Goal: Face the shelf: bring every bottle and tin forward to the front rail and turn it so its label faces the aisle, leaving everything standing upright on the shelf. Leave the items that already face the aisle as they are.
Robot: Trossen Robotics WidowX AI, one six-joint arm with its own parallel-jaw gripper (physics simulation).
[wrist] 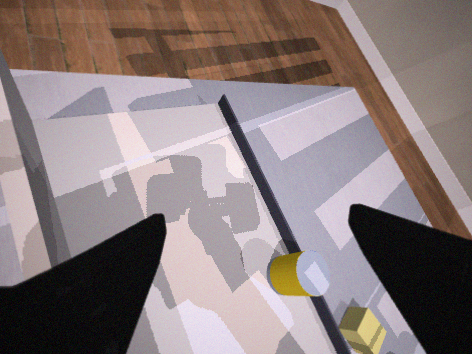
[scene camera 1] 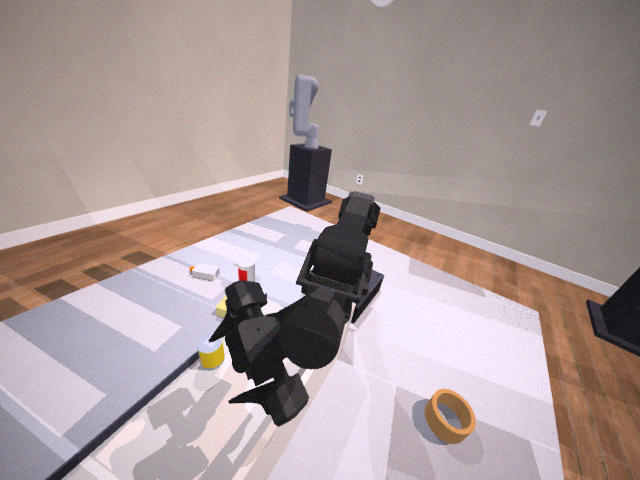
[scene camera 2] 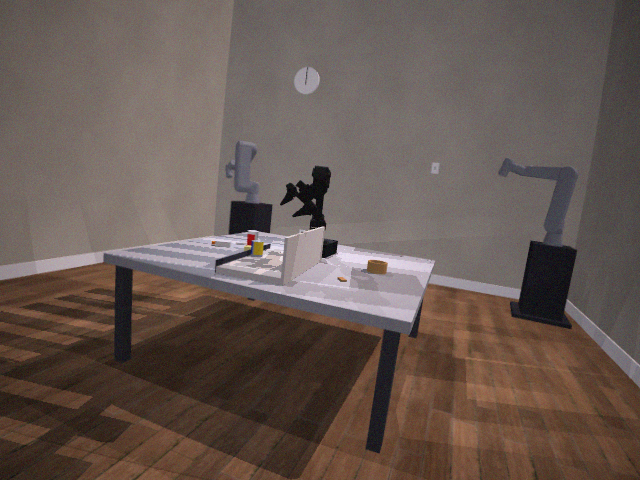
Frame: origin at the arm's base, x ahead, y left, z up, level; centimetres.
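Seen in the pictures: gripper, fingertip midpoint: (wrist: 256,217) (scene camera 1: 220,370) (scene camera 2: 286,210).
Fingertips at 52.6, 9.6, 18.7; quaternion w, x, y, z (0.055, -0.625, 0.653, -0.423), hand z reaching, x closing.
Offsets run from my fingertips to a thing's top centre, as dx, dy, dz. "pt": to the spot under its first point. Level surfaces: height alone.
My gripper (scene camera 1: 221,370) (scene camera 2: 287,208) (wrist: 256,217) is open and empty, high above the shelf board {dz -23.5} (scene camera 2: 248,271) (wrist: 100,160). A yellow tin with a pale top {-5.9, -17.1, -16.5} (scene camera 1: 211,356) (scene camera 2: 257,249) (wrist: 290,274) stands upright at the dark front rail {pt +12.5, -16.8, -21.3} (scene camera 1: 124,415) (scene camera 2: 235,256) (wrist: 261,175). In the wrist view it lies low, between the fingers' directions but well below them. A red-and-white tin {-30.3, -37.1, -16.2} (scene camera 1: 246,272) (scene camera 2: 251,238) stands upright farther back, partly behind the gripper in scene camera 1; its place relative to the rail is unclear. The arm hides part of the shelf. Label directions are unclear.
A pale back panel (scene camera 2: 305,253) rises along the shelf. A yellow block {-18.0, -29.9, -22.3} (scene camera 1: 221,308) (wrist: 362,327) and a white box with an orange end {-21.6, -51.5, -23.3} (scene camera 1: 205,271) (scene camera 2: 222,243) lie outside the rail. An orange ring {-35.7, +32.7, -21.1} (scene camera 1: 443,429) (scene camera 2: 377,268) and small orange piece {-6.0, +26.6, -25.3} (scene camera 2: 342,279) lie behind the panel.
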